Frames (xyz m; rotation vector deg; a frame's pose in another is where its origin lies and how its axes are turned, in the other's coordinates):
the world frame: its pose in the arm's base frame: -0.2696 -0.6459 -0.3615 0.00 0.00 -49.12
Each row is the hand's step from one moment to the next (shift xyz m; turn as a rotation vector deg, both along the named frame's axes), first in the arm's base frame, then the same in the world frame.
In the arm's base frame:
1: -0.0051 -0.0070 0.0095 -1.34 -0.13 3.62
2: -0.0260 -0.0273 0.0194 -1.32 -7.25 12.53
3: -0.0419 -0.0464 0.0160 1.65 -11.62 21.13
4: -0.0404 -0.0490 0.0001 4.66 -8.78 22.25
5: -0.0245 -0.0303 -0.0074 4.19 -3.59 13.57
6: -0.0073 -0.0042 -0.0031 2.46 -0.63 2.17
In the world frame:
1: 0.0020 -0.0084 0.0095 -0.78 -1.10 3.62
2: 0.0036 -0.0375 0.0194 4.62 -5.74 12.53
3: 0.0077 -0.0620 0.0160 9.87 -6.36 21.13
4: 0.0106 -0.0626 0.0001 9.69 -2.22 22.25
5: 0.0069 -0.0384 -0.0074 5.46 0.82 13.57
6: -0.0016 -0.0083 -0.0031 2.09 1.45 2.17

